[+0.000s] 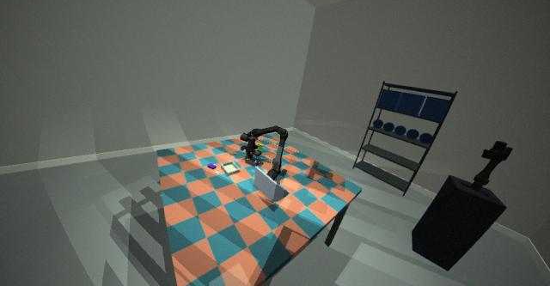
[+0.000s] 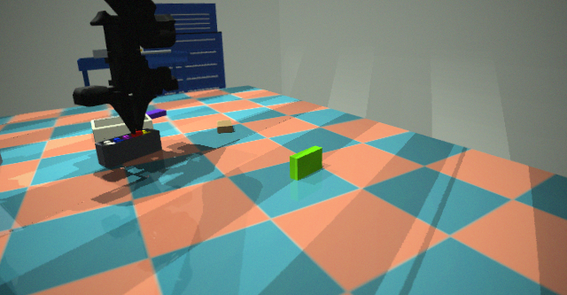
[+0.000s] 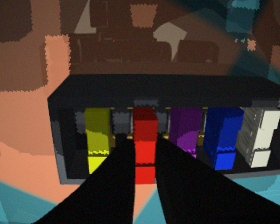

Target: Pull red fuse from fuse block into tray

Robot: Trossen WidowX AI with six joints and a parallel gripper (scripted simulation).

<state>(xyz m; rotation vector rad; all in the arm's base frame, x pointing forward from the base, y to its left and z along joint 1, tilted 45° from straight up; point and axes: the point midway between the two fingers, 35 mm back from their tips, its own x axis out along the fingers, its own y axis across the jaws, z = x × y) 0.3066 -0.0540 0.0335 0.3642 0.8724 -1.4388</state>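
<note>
My gripper tip is 2 cm short of the yellow fuse and 2 cm above it. The rest, counted from my gripper tip: red fuse 1 cm below; blue fuse 4 cm behind, 1 cm to the right, 2 cm below; purple fuse 2 cm behind, 1 cm to the right, 2 cm below.
</note>
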